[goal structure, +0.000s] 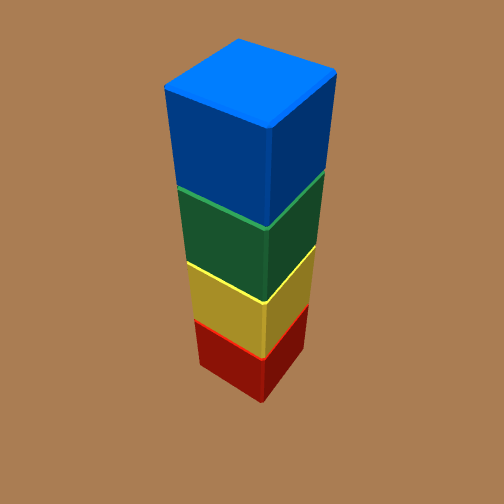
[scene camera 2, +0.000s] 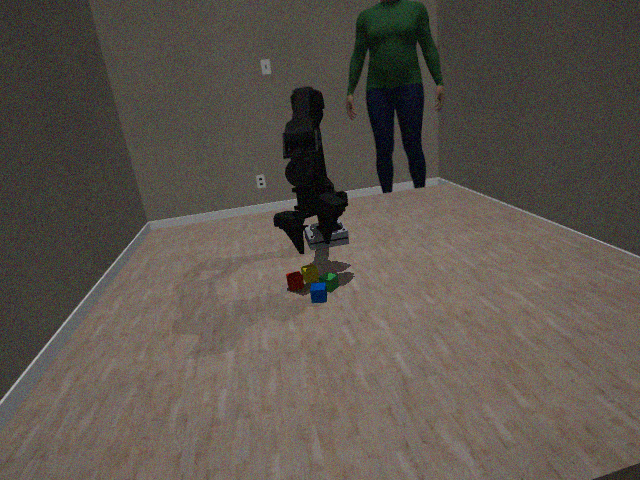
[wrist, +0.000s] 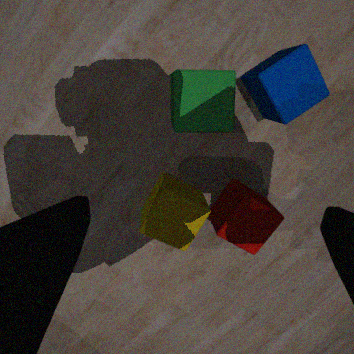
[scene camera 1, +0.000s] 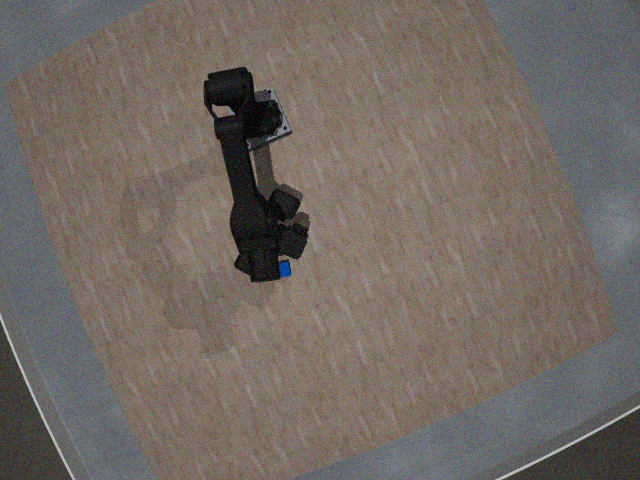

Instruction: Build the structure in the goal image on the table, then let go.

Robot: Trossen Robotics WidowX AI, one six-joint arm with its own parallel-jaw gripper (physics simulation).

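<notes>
A red cube (scene camera 2: pixel 295 281) (wrist: pixel 247 216), a yellow cube (scene camera 2: pixel 310 273) (wrist: pixel 175 212), a green cube (scene camera 2: pixel 329 282) (wrist: pixel 205 102) and a blue cube (scene camera 1: pixel 284 269) (scene camera 2: pixel 318 292) (wrist: pixel 294 84) stand separately on the table, none stacked. In the wrist view, red and yellow are low in the middle, corner to corner, nearly or just touching. Green is above them, and blue is turned at green's right with a narrow gap. My gripper (scene camera 2: pixel 314 247) (wrist: pixel 208 213) is open and empty, above the cubes, fingers wide to either side of yellow and red. The arm hides red, yellow and green in scene camera 1.
The arm's grey base plate (scene camera 1: pixel 286 131) (scene camera 2: pixel 337 241) stands behind the cubes. The arm's shadow falls over part of the group and the wood-patterned surface (scene camera 1: pixel 413 258) (scene camera 2: pixel 413 361). A person in a green top (scene camera 2: pixel 395 46) stands at the back by the wall.
</notes>
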